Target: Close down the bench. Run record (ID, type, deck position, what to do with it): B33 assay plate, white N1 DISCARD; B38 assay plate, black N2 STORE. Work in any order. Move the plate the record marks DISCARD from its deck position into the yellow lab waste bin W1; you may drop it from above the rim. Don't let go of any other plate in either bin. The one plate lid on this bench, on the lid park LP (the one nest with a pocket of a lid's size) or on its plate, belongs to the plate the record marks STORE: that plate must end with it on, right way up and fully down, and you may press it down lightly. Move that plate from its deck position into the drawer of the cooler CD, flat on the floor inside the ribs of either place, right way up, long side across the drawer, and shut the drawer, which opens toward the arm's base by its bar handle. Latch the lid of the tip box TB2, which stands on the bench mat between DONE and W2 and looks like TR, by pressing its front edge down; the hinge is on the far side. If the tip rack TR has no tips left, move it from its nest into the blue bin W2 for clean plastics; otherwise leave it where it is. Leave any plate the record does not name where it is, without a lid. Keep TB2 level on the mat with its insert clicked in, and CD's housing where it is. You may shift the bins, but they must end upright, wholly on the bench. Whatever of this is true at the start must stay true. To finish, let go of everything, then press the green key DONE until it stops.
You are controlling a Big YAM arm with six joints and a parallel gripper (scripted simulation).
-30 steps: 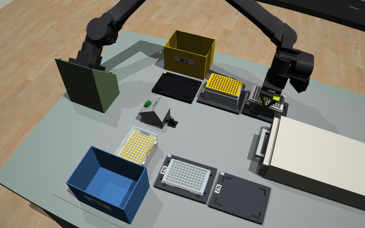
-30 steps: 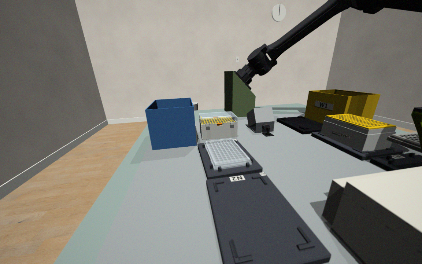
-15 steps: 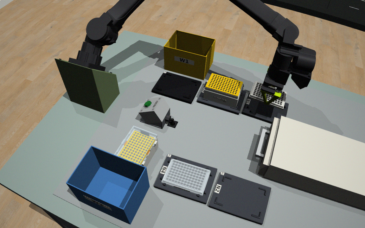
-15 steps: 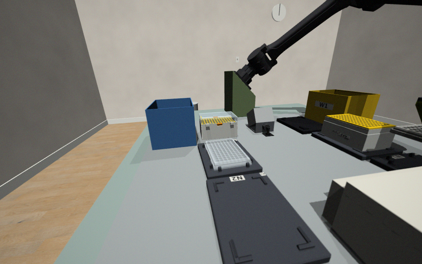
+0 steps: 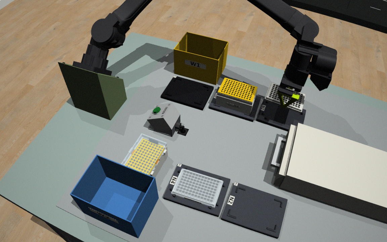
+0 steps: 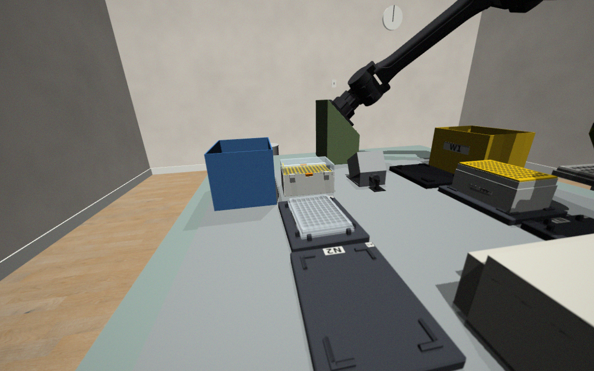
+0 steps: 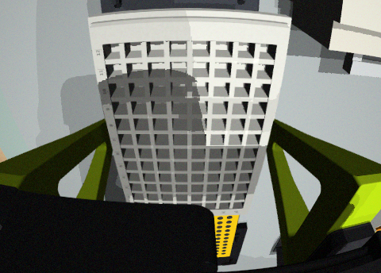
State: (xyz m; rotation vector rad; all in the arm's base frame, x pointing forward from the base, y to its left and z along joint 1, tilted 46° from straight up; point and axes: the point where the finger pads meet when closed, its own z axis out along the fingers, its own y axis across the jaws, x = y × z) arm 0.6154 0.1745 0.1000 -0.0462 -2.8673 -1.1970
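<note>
My gripper is now 1 cm short of the nest N1, 1 cm to the right of it and 9 cm above it. The rest, counted from my hand: nest N3: 17 cm behind, 9 cm below; then white assay plate: right at my hand; then tip rack TR: 17 cm behind, 1 cm to the right, 5 cm below.
</note>
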